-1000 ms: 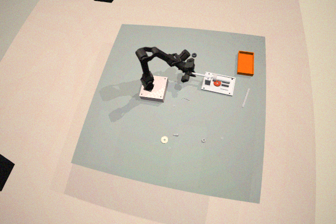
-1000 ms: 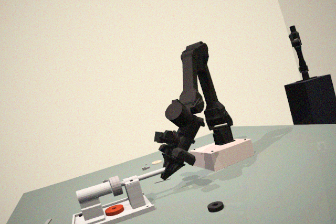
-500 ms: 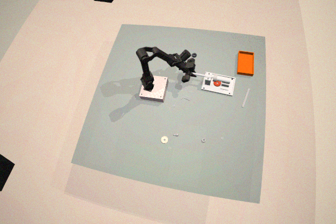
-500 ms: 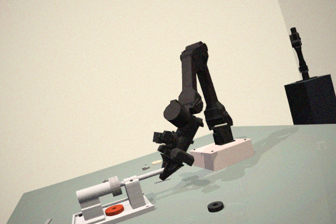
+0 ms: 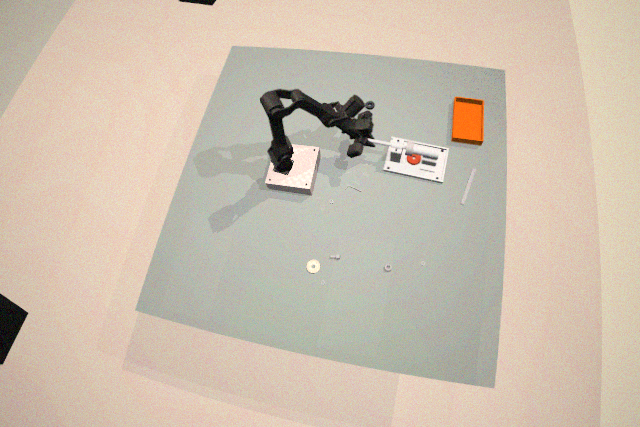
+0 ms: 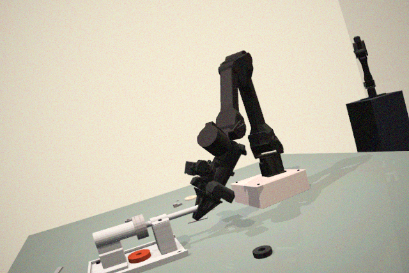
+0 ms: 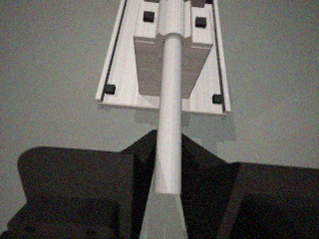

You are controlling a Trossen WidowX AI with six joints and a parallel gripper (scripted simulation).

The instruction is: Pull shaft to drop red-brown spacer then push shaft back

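The grey shaft lies 6 cm ahead of my gripper tip, 2 cm above it and 1 cm to the left of it. Round my gripper tip: black ring 21 cm to the left, 9 cm behind, 5 cm below; orange-red spacer 15 cm ahead, 4 cm below, 1 cm to the left; grey spacer 13 cm ahead, 2 cm above, 1 cm to the left.
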